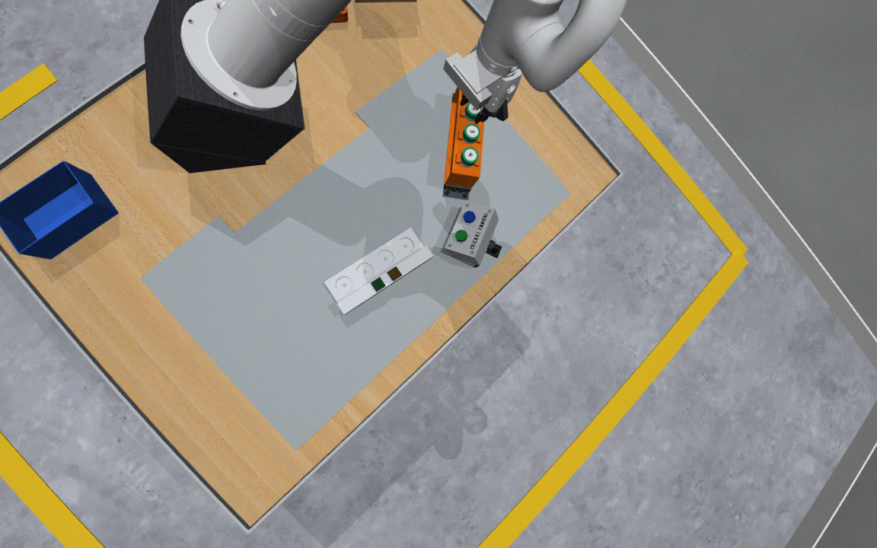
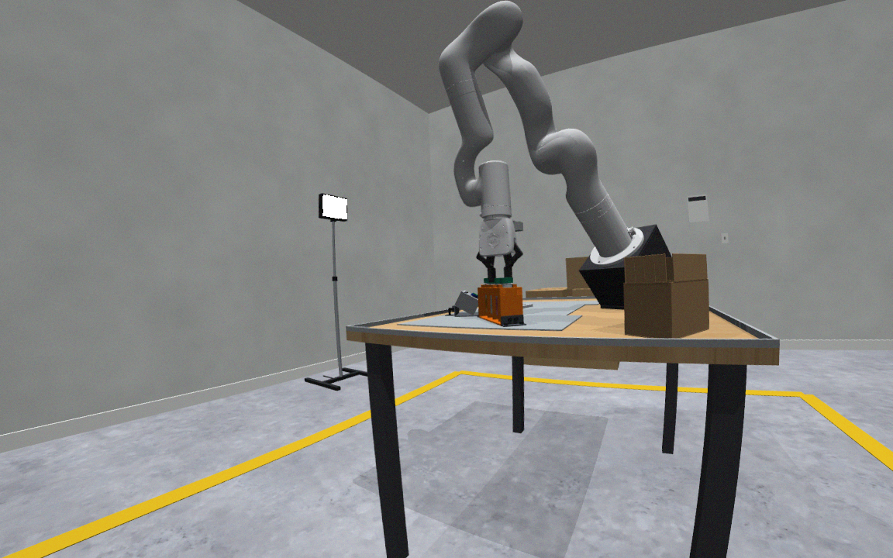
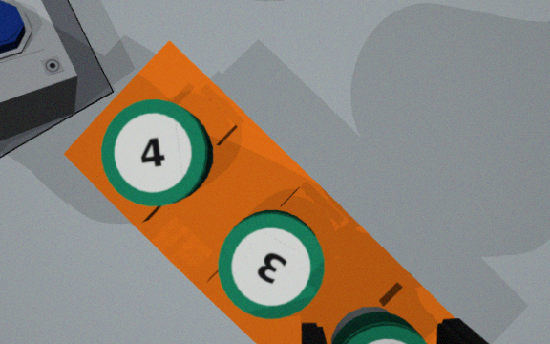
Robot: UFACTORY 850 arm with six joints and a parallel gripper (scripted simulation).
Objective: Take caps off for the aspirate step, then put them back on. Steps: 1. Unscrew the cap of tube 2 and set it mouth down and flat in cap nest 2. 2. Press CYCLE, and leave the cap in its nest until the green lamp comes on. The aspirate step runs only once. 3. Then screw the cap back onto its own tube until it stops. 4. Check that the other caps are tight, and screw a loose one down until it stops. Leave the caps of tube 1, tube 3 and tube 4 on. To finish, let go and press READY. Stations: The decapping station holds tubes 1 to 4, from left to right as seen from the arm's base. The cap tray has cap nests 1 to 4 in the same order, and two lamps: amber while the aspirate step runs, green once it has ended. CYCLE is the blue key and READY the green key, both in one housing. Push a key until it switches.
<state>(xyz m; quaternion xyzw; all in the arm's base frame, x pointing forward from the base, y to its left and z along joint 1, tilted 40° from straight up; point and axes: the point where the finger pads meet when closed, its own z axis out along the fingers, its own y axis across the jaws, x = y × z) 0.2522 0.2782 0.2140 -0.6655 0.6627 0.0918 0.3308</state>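
The green-rimmed cap lies 2 cm below my hand. Also, from my hand: blue cycle key: 18 cm ahead, 12 cm to the right, 6 cm below; then key housing: 21 cm ahead, 13 cm to the right, 8 cm below; then green ready key: 21 cm ahead, 16 cm to the right, 6 cm below.
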